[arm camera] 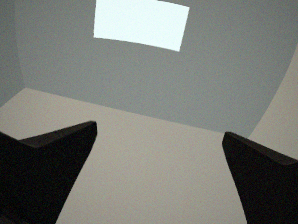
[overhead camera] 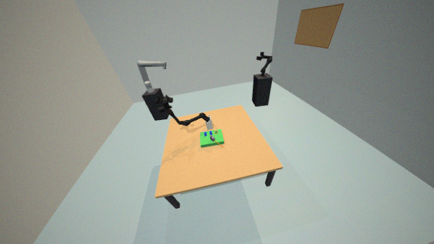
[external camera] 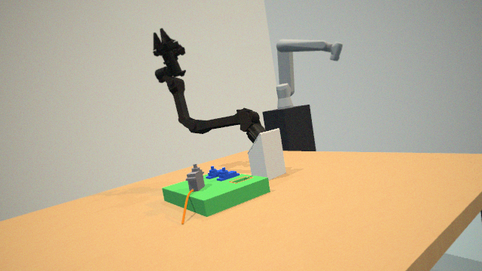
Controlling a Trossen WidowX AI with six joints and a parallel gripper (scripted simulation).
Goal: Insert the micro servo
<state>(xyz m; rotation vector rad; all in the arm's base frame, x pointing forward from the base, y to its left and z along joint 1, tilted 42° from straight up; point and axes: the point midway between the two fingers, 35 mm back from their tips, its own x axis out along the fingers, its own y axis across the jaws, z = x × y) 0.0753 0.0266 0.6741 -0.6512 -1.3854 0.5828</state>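
My gripper tip is 110 mm short of the green deck, 450 mm to the right of it and 660 mm above it.
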